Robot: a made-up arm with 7 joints.
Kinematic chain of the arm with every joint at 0, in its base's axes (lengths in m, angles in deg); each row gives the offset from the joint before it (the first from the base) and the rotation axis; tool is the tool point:
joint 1: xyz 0 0 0.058 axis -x
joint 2: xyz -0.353 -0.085 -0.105 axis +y
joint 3: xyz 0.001 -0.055 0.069 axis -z
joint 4: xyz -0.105 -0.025 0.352 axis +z
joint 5: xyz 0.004 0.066 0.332 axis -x
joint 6: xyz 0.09 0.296 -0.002 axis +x
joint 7: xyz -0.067 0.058 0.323 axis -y
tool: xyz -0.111 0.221 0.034
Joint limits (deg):
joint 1: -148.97..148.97
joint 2: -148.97..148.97
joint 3: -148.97..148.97
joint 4: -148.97..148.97
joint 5: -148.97..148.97
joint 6: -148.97..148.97
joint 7: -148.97..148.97
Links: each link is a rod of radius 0.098 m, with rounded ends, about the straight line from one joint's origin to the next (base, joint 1, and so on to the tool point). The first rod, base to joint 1, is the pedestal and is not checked.
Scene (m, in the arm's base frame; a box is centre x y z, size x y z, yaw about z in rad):
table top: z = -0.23
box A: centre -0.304 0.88 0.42 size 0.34 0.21 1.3 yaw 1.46
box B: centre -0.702 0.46 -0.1 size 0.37 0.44 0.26 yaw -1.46
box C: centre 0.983 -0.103 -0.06 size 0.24 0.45 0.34 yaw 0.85
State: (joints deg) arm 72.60 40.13 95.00 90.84 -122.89 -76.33 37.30
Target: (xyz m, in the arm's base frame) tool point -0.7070 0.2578 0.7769
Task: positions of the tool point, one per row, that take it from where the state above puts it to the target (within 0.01 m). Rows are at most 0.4 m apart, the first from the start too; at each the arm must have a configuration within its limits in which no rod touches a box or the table.
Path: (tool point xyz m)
1: 0.2886 0.8206 0.8026
2: 0.0757 0.5972 1.0283
3: -0.1499 0.3125 1.1349
4: -0.3249 0.3245 1.0969
5: -0.4855 0.3190 1.0206
6: -0.6172 0.2957 0.9105
7: -0.7070 0.2578 0.7769

